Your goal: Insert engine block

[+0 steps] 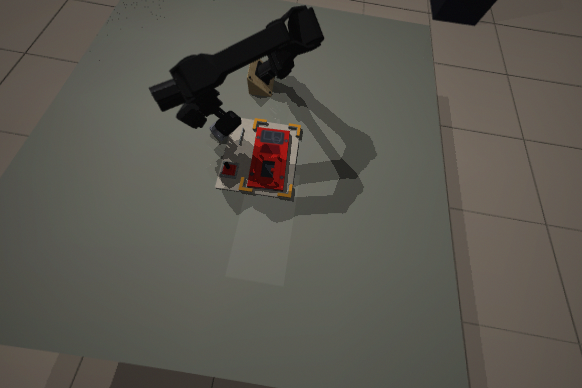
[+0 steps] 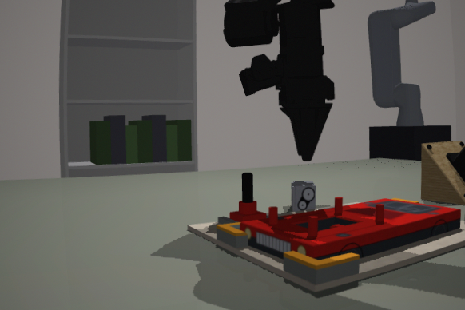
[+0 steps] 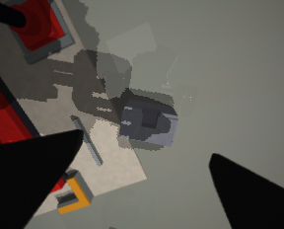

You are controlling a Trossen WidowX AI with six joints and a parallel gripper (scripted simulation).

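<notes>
The grey engine block is 5 cm below my gripper tip.
</notes>
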